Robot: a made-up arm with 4 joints.
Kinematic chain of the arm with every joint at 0, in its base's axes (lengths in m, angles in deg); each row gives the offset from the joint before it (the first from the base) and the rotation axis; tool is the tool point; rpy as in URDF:
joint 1: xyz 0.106 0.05 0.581 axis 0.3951 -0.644 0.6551
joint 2: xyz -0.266 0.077 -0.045 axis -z
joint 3: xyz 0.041 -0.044 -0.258 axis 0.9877 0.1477 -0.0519
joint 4: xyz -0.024 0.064 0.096 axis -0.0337 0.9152 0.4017
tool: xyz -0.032 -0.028 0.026 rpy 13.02 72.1 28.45
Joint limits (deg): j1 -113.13..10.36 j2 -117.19..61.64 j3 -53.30..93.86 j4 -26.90..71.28
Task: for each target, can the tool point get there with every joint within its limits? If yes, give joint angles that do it. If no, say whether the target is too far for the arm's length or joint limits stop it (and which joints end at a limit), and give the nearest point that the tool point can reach.
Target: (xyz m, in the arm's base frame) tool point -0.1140 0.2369 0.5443
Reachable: yes | joints -65.10 -16.85 10.78 42.14
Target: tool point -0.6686 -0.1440 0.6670
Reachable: no: too far | nearest point -0.3432 0.0949 0.4828 | short by 0.444 m
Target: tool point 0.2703 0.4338 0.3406
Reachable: no: joint limits stop it (at a limit: joint 1, joint 2, joint 4) | nearest point 0.0213 0.3396 0.4602 | short by 0.292 m
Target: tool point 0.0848 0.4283 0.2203
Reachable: no: joint limits stop it (at a limit: joint 1, joint 2, joint 3) | nearest point -0.0207 0.2608 0.3035 | short by 0.215 m
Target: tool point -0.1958 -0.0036 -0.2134
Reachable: no: too far | nearest point -0.2418 -0.0312 0.2556 | short by 0.472 m
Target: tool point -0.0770 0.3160 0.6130
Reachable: yes | joints -97.95 -6.49 37.76 -14.81
